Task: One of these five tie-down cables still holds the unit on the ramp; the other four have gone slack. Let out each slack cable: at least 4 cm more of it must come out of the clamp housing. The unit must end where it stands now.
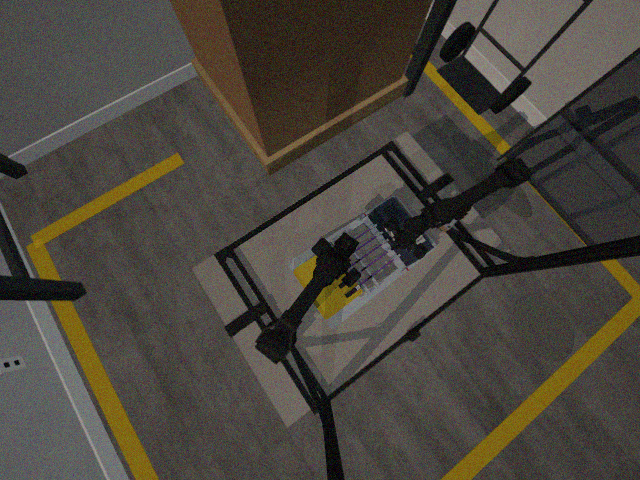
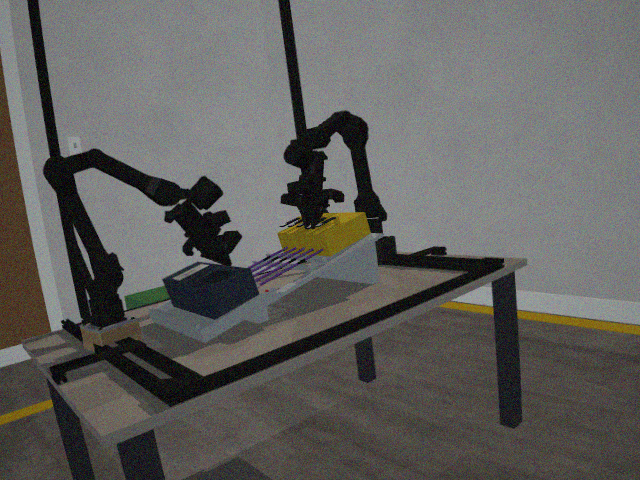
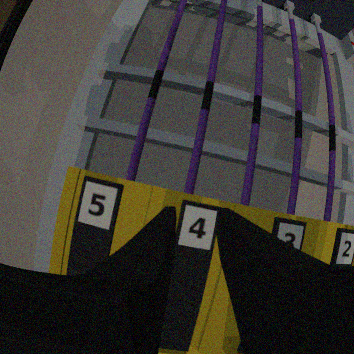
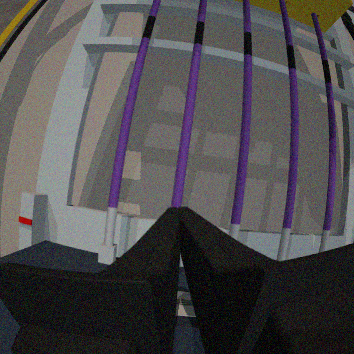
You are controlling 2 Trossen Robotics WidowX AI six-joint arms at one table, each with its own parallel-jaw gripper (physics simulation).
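The dark blue unit (image 1: pixel 390 210) (image 2: pixel 211 289) rests on the lower part of the grey ramp (image 2: pixel 356 264) (image 4: pixel 55 130). The yellow clamp housing (image 2: pixel 346 233) (image 3: pixel 145 198) sits at its upper end. Five purple cables with black bands, including the middle one (image 3: pixel 253 140) (image 4: pixel 243 150), run between them; slack is hard to tell. My left gripper (image 2: pixel 310 225) (image 3: pixel 195 216) is down on the housing, its fingers slightly apart around the dark lever of clamp 4 (image 3: pixel 182 300). My right gripper (image 2: pixel 225 262) (image 4: pixel 177 216) is shut and empty above the unit's cable end, hiding one cable's end fitting.
A black frame (image 2: pixel 299 341) runs around the table (image 2: pixel 237 356). A green block (image 2: pixel 147 296) lies behind the unit. Ramp crossbars (image 3: pixel 200 146) pass under the cables. Labels 5 (image 3: pixel 97 204) and 3 (image 3: pixel 290 236) flank label 4 (image 3: pixel 197 228).
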